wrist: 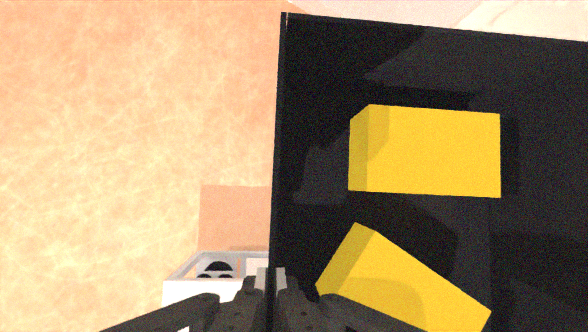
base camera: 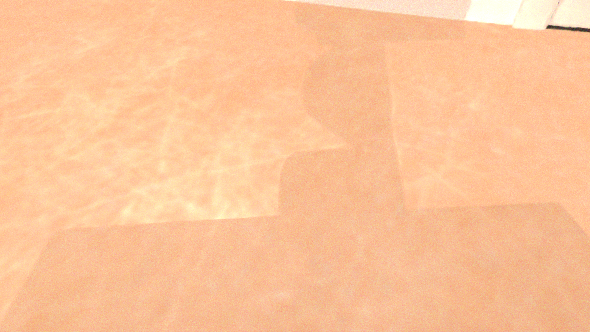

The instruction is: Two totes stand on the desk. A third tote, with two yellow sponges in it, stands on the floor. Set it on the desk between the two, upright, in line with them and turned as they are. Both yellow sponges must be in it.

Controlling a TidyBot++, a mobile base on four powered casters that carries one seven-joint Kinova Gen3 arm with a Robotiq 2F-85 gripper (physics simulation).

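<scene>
My gripper is shut on the left wall of the black tote in the wrist view. The tote hangs above the floor and looks about level; its right and lower parts run out of view. Two yellow sponges lie in it. One sponge lies nearly square to the walls in the middle. The other sponge lies turned at an angle, nearer the gripper, cut off by the lower edge. The held tote does not show in the base camera view. The desk's two totes cannot be made out in either view.
The orange-tan floor carries broad shadows in the base camera view. A white structure stands at the top right there, beside a pale strip. A white, box-like body with black round parts shows below the tote, left of the fingers.
</scene>
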